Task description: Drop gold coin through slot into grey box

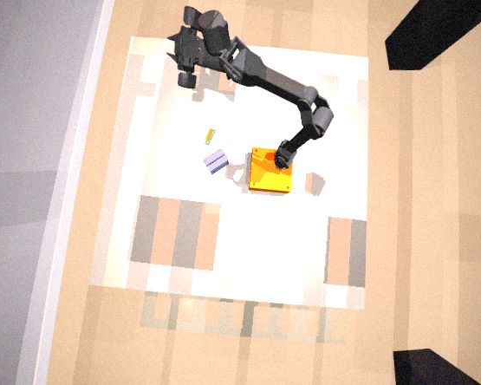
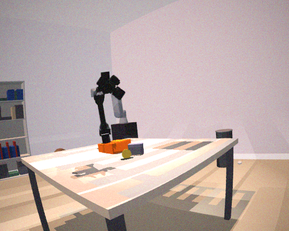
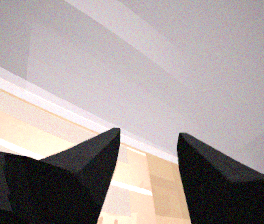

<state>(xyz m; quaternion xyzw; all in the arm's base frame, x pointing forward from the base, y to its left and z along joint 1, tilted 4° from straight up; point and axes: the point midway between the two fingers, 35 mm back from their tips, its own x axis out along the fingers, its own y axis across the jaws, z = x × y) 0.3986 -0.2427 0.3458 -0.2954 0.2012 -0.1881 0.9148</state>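
The gold coin is 40 cm below my gripper tip, 11 cm to the left of it and 6 cm behind it.
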